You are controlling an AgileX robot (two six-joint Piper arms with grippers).
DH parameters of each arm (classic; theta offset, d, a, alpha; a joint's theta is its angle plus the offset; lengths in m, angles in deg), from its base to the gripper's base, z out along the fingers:
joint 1: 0 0.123 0 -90
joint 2: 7.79 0 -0.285 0
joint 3: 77.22 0 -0.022 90
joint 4: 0 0.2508 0 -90
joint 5: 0 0 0.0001 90
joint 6: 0 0.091 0 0
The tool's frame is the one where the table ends.
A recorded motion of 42 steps. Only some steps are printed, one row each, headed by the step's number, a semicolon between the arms.
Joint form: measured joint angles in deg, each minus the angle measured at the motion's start. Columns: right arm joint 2, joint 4, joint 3, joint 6, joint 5, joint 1; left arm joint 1, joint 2, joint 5, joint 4, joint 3, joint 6.
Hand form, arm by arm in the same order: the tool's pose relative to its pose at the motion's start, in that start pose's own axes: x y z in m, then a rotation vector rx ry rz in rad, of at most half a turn. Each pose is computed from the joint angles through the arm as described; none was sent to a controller.
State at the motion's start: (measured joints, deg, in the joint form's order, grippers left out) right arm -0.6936 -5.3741 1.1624 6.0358 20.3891 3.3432; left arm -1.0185 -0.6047 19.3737 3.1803 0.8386 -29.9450
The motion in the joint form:
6: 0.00 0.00 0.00 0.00 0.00 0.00; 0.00 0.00 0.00 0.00 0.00 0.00
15: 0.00 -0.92 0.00 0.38 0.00 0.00; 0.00 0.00 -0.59 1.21 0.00 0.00
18: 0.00 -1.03 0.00 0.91 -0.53 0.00; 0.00 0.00 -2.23 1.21 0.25 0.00
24: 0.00 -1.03 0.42 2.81 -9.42 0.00; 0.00 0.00 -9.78 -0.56 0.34 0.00
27: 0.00 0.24 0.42 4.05 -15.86 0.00; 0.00 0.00 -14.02 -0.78 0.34 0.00
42: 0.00 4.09 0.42 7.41 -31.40 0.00; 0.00 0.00 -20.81 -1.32 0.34 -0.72
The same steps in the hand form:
6: 0.0000 0.0000 0.0000 0.0000 0.0000 0.0000; 0.0000 0.0000 0.0000 0.0000 0.0000 0.0000
15: -0.0001 -0.0005 0.0000 0.0056 -0.0006 -0.0084; -0.0011 0.0001 0.0000 -0.0008 -0.0124 0.0200
18: -0.0009 -0.0005 0.0000 0.0051 -0.0099 -0.0010; -0.0021 -0.0007 0.0004 0.0118 -0.0331 0.0201
24: -0.0125 0.0012 -0.0003 -0.0162 -0.1563 0.0314; -0.0116 -0.0070 -0.0006 0.0846 -0.1414 -0.0094
27: -0.0224 0.0026 -0.0025 -0.0393 -0.2667 0.0742; -0.0174 -0.0103 -0.0019 0.1220 -0.2053 -0.0133
42: -0.0450 0.0038 -0.0121 -0.0978 -0.5324 0.1981; -0.0264 -0.0153 -0.0051 0.1836 -0.3065 -0.0353

